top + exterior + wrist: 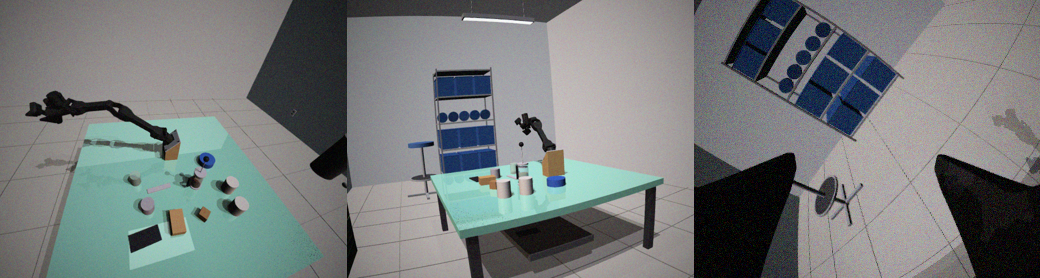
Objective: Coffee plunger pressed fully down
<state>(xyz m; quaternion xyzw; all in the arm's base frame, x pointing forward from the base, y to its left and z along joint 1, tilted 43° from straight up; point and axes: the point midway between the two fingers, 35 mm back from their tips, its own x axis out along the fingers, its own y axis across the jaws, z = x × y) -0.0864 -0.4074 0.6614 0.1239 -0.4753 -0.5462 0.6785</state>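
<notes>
The coffee press is 880 mm to the left of my gripper tip, 410 mm ahead of it and 200 mm below it.
</notes>
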